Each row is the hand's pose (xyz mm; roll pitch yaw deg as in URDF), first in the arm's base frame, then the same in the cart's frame.
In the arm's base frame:
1: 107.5 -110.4 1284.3 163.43 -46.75 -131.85
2: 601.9 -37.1 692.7 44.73 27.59 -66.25
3: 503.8 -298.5 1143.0 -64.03 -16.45 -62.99
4: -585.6 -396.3 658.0 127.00 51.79 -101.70
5: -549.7 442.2 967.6 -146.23 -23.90 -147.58
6: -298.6 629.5 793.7 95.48 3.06 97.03
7: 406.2 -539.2 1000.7 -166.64 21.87 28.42
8: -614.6 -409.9 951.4 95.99 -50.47 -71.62
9: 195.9 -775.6 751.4 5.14 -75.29 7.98
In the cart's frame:
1: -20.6 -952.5 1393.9 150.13 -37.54 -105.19
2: 364.6 -610.0 815.8 48.98 40.59 -46.17
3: 395.8 -976.0 1197.6 -60.07 -3.57 -46.00
4: -663.3 -1302.1 746.5 115.83 63.92 -93.53
5: -840.3 -576.3 1238.6 -159.30 -18.18 -125.18
6: -674.8 -289.1 1102.5 96.13 -10.38 114.68
7: 357.9 -1200.2 1007.9 -153.30 17.05 50.57
8: -655.4 -1384.3 1029.9 98.50 -37.13 -55.68
9: 200.1 -1433.0 719.5 47.63 -69.85 -15.08

